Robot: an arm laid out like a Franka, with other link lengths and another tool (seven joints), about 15 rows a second.
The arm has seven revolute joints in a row. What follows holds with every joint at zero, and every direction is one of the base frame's.
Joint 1 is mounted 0.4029 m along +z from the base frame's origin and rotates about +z.
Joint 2 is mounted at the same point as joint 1 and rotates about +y.
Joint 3 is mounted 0.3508 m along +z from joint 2 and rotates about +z.
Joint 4 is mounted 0.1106 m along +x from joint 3 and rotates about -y.
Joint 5 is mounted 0.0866 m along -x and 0.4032 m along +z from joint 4 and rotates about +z.
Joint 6 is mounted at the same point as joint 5 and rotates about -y.
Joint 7 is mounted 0.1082 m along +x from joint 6 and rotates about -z.
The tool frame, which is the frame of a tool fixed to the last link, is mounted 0.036 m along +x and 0.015 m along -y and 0.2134 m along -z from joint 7; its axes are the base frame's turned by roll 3.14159, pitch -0.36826 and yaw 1.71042 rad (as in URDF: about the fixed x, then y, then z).
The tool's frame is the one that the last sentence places.
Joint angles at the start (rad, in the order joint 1, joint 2, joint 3, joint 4, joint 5, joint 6, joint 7):
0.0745 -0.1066 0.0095 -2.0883 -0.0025 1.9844 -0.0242
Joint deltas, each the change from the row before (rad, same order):
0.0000 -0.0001 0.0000 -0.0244 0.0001 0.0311 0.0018
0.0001 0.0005 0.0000 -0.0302 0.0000 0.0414 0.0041
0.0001 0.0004 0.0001 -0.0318 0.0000 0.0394 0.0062
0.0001 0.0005 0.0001 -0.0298 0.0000 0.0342 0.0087
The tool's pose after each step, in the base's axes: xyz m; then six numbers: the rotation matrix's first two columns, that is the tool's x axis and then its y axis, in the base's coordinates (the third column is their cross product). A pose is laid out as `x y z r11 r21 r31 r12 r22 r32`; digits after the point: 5 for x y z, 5 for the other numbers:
0.62032 0.03770 0.46005 -0.23158 0.90549 0.35561 0.96961 0.24450 0.00886
0.61972 0.03757 0.44929 -0.23184 0.90604 0.35405 0.97040 0.24071 0.01945
0.61776 0.03732 0.43754 -0.22902 0.90712 0.35311 0.97164 0.23495 0.02661
0.61494 0.03690 0.42616 -0.22274 0.90880 0.35280 0.97348 0.22674 0.03053

